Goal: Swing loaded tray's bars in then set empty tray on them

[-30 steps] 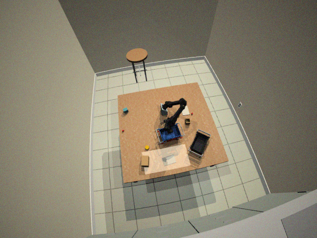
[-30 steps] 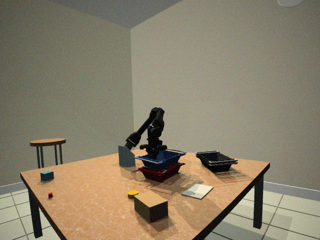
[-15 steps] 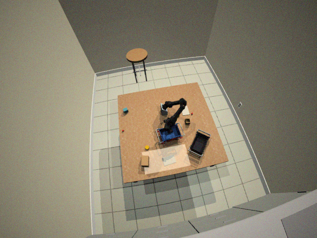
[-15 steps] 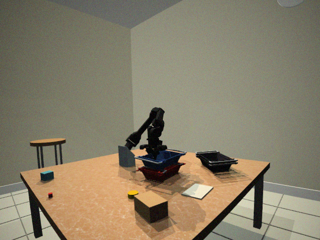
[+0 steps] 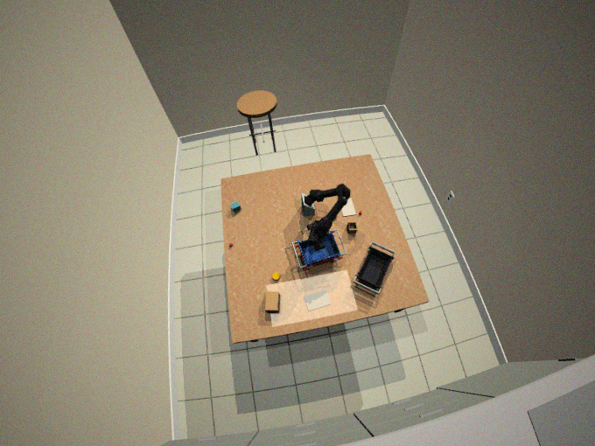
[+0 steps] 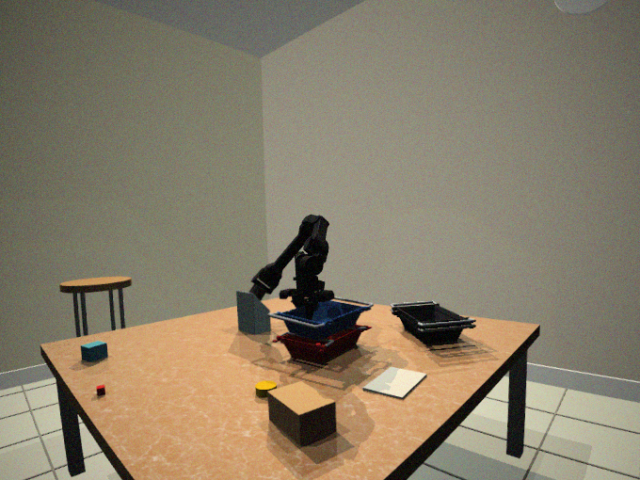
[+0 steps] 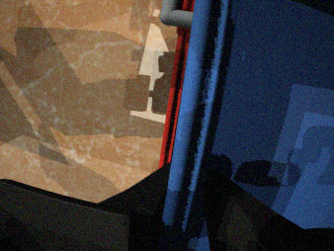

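My gripper tip is 60 mm short of the blue tray, 20 mm to the right of it and 30 mm below it. Round my gripper tip: teal block 370 mm behind, 570 mm to the right, 60 mm below; small red cube 60 mm behind, 600 mm to the right, 80 mm below; tan box 370 mm ahead, 300 mm to the right, 60 mm below.
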